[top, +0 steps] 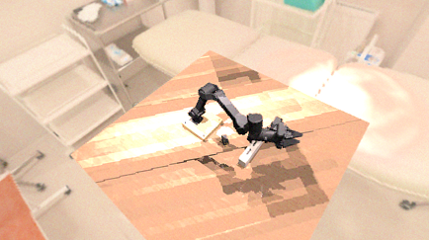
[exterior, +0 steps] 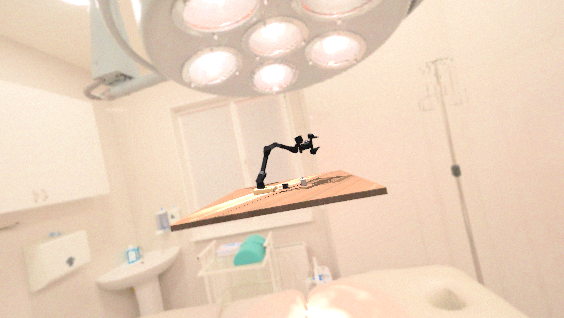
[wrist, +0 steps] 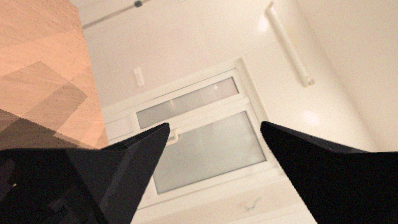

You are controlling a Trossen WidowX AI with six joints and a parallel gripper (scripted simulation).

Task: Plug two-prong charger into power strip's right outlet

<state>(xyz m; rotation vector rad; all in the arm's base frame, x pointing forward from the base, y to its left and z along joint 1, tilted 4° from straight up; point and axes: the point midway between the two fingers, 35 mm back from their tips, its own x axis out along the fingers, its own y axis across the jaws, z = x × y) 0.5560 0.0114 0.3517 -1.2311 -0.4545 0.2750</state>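
The black two-prong charger lies 37 cm behind my gripper tip, 4 cm to the right of it and 33 cm below it.
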